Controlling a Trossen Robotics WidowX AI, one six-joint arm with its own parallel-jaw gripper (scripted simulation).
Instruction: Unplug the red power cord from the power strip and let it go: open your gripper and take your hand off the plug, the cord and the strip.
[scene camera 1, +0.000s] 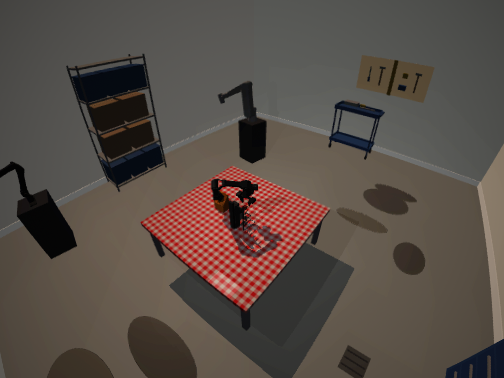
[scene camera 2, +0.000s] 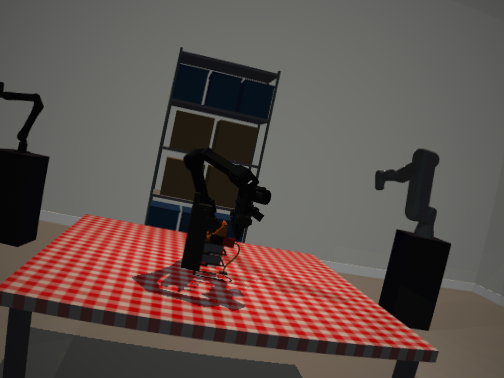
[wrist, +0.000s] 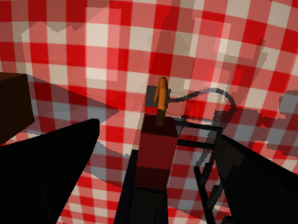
Observation:
The gripper (scene camera 2: 236, 238) is open, with nothing in its grasp.
The gripper is seen too in the wrist view (wrist: 157, 133).

